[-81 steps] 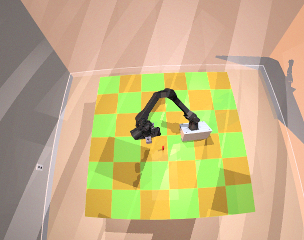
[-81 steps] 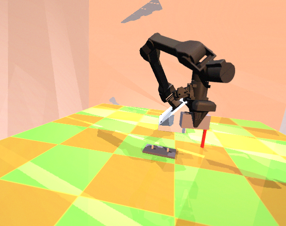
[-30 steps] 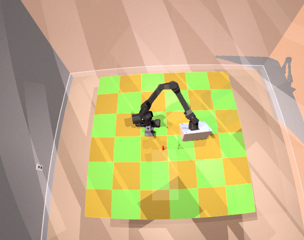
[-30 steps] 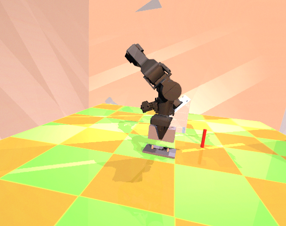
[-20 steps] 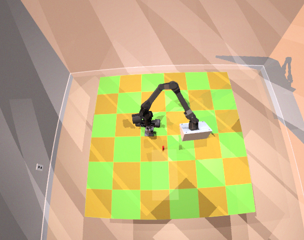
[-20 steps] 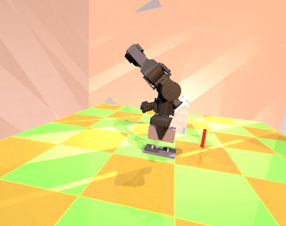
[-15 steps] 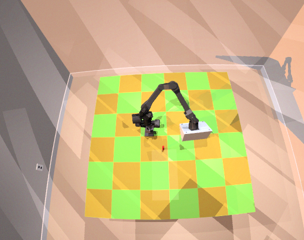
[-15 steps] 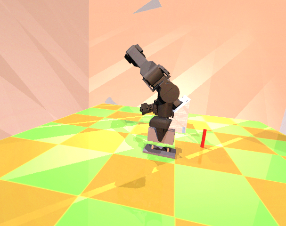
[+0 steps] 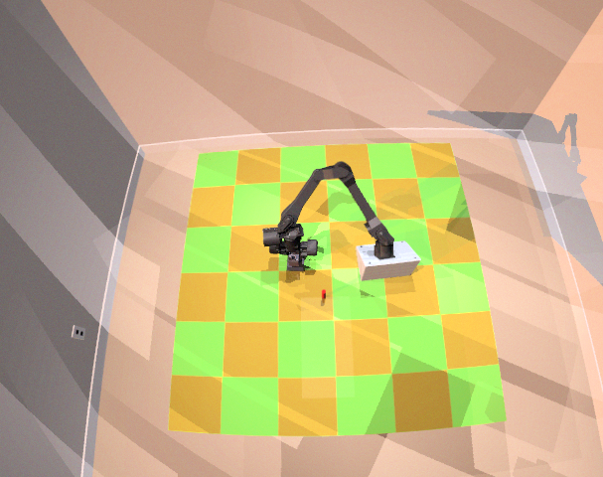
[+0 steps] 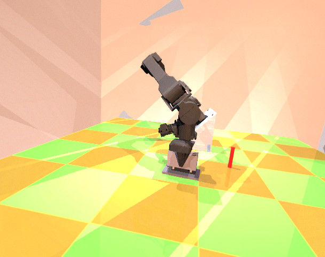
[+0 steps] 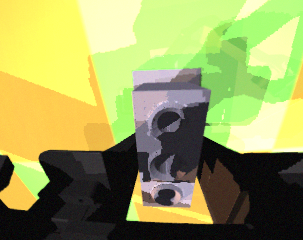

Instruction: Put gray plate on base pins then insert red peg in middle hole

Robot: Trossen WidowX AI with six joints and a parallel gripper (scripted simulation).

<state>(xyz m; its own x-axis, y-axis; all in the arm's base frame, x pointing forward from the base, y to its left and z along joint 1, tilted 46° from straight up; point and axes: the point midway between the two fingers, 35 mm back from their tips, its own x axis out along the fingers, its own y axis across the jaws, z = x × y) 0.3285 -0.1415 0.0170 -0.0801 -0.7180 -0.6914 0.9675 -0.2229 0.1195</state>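
The base is 20 mm below my gripper tip. Round my gripper tip: red peg 80 mm behind, 190 mm to the left, 10 mm above; then gray plate 30 mm above.
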